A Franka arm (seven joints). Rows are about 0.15 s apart.
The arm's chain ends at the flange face. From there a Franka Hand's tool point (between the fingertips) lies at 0.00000 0.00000 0.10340 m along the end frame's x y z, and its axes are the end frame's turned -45 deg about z.
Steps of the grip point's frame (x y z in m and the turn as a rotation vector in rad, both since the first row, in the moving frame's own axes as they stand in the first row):
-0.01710, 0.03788, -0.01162, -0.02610, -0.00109, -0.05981
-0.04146, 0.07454, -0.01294, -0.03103, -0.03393, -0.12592
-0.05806, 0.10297, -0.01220, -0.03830, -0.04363, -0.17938
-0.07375, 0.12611, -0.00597, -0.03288, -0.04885, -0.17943
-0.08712, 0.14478, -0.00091, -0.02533, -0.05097, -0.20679
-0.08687, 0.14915, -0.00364, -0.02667, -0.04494, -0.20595
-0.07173, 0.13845, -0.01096, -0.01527, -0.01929, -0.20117
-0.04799, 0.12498, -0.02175, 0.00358, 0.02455, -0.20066
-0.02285, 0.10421, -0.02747, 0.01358, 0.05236, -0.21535
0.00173, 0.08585, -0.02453, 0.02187, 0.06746, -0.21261
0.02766, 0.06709, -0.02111, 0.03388, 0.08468, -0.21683
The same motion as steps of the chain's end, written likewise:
0.01281, 0.03694, -0.01158, -0.01923, 0.01768, -0.05981
0.02330, 0.07728, -0.01283, -0.04593, -0.00205, -0.12592
0.03161, 0.10788, -0.01203, -0.05793, -0.00377, -0.17938
0.03765, 0.13528, -0.00579, -0.05779, -0.01129, -0.17943
0.04206, 0.15825, -0.00074, -0.05395, -0.01813, -0.20679
0.04483, 0.16156, -0.00350, -0.05064, -0.01292, -0.20595
0.04722, 0.14608, -0.01093, -0.02444, -0.00284, -0.20117
0.05312, 0.12450, -0.02172, 0.01989, 0.01483, -0.20066
0.05524, 0.09493, -0.02732, 0.04663, 0.02742, -0.21535
0.05931, 0.06631, -0.02427, 0.06317, 0.03224, -0.21261
0.06425, 0.03687, -0.02068, 0.08383, 0.03592, -0.21683

